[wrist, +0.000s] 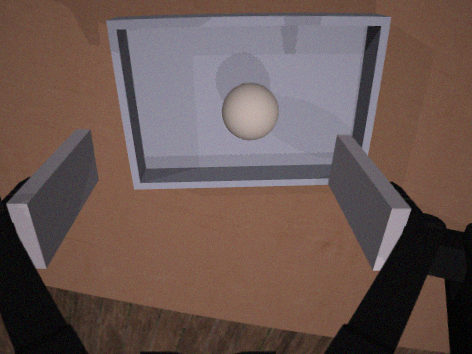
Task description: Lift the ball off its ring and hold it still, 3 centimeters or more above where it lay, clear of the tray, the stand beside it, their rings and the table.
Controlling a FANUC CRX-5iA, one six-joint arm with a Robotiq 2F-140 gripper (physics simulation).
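Places are measured from the arm's base along level axes (x ahead, y left, z up), in metres.
Where they show: gripper, between the fingertips: (214, 157).
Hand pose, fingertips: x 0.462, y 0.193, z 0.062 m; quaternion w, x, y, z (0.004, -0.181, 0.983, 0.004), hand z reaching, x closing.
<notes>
Things, the pixels of their top centre, and the offset from my fingertips. Level surfaces: height alone.
- cream-coloured ball, centre of its top: (252, 121) dx -0.022, dy -0.008, dz -0.056 m
- light grey tray, centre of its top: (250, 110) dx -0.022, dy -0.008, dz -0.079 m
- brown table, height of its surface: dz -0.107 m
A cream-coloured ball (250, 111) is inside the light grey tray (225, 184), near the middle, with its round shadow on the tray floor behind it. The ring under the ball does not show; the ball hides that spot. My gripper (214, 157) is wide open and empty. Its left finger is left of the tray, and its right finger overlaps the tray's front right corner in the view. The ball appears between the two fingers sideways, but farther up in the view than the finger pads. The stand does not show.
The tray has raised walls on all sides, dark on their inner faces. It rests on the brown table (215, 240). The table's front edge crosses the bottom of the view, with the wooden floor (150, 320) beyond it.
</notes>
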